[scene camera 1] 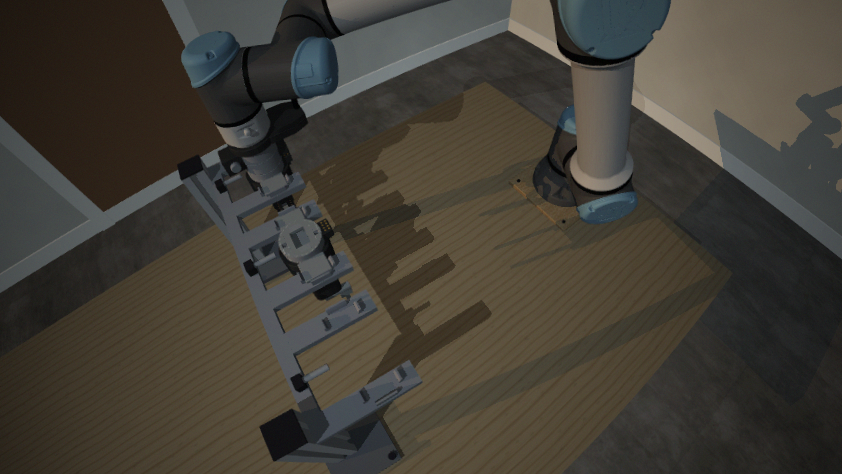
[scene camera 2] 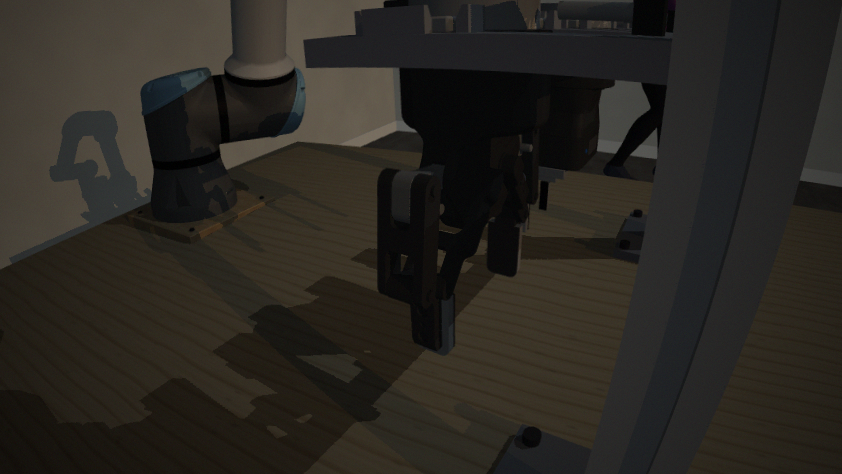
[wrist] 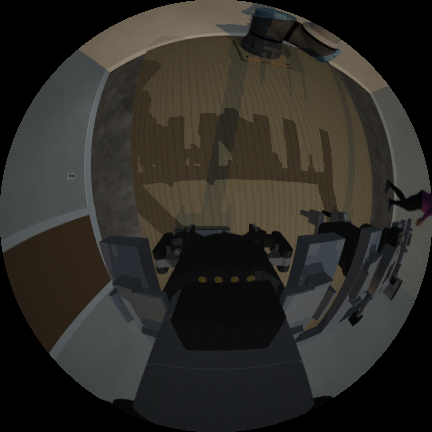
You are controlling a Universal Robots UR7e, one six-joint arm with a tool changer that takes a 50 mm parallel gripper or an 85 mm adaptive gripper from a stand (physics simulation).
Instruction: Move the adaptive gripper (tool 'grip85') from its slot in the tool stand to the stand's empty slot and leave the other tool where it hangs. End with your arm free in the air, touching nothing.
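Places are measured from the arm's base along level axes (x back, y right, z up), in metres.
Where they show: arm's base, origin of its link: (scene camera 1: 561,182) (scene camera 2: 195,205) (wrist: 260,48).
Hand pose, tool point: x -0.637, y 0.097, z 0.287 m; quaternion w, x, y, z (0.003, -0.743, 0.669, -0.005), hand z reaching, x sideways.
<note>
Each offset is from my tool point to the centre of the thing. "spot": to the spot under its first point. Level surfaces: height alone.
The adaptive gripper (scene camera 2: 470,291) (wrist: 220,232) hangs in the stand's far end slot, its black linked fingers pointing down and standing apart, with nothing between them. My arm's silver coupling (scene camera 1: 265,166) is upright directly on top of it; no gap shows in scene camera 1, and whether it is locked is hidden. The tool stand (scene camera 1: 258,296) (scene camera 2: 677,294) has fork arms on both sides of this tool. The parallel gripper (scene camera 1: 303,244) (scene camera 2: 574,123) (wrist: 340,240) hangs in the middle slot, apart from my arm. The empty slot's fork arm (scene camera 1: 338,323) is nearest the middle tool.
The empty slot's outer fork arm (scene camera 1: 380,391) stands by the near end post @[spot: dx -0.068, dy -0.422, dz +0.016 m] (scene camera 1: 285,435). A locating pin @[spot: dx -0.020, dy -0.365, dz -0.006 m] (scene camera 1: 315,373) sticks out between its arms. My arm's base (scene camera 2: 188,188) (wrist: 262,42) is across the wooden table @[dz -0.300 m] (scene camera 1: 530,323). A person (scene camera 2: 636,135) (wrist: 407,200) is in the background.
</note>
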